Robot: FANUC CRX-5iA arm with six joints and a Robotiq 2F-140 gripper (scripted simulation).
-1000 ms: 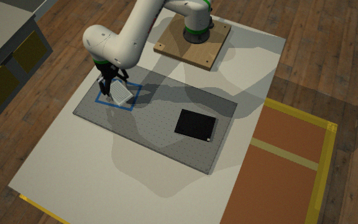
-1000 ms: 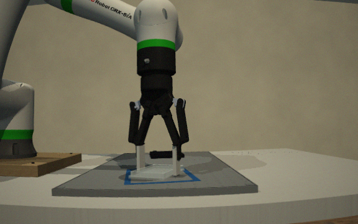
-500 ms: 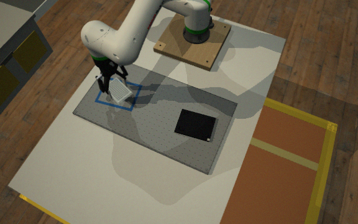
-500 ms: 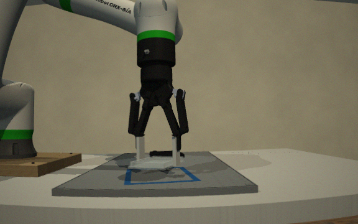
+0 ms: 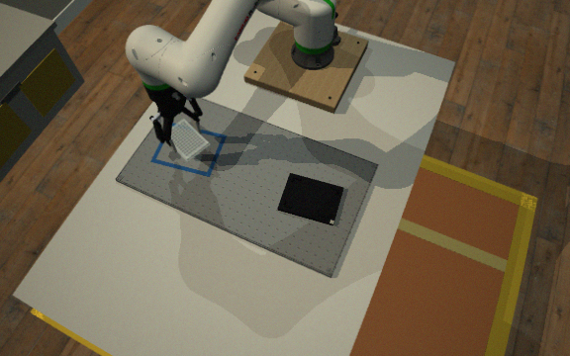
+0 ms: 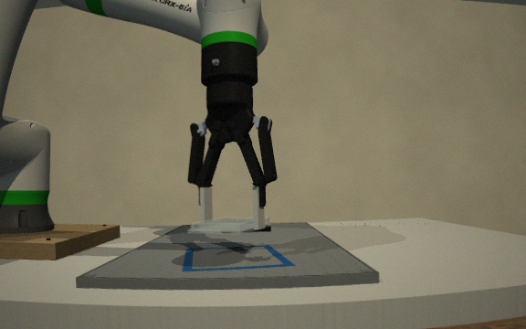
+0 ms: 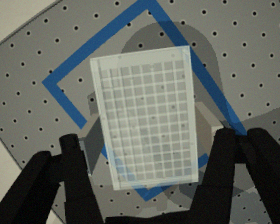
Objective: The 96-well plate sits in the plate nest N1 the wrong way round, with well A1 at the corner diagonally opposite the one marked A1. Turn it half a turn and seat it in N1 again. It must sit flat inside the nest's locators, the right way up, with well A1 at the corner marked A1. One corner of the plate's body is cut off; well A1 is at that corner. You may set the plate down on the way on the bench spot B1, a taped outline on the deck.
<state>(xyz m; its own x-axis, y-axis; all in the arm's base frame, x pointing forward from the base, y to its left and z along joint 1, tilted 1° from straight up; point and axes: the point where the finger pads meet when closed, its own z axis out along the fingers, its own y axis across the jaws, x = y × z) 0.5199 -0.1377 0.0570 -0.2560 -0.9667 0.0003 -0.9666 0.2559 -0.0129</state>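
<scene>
Right now my hand is 490 mm to the right of the A1 mark, 60 mm above it and 10 mm past it. From my hand the other things lie so: 96-well plate (20 mm below).
</scene>
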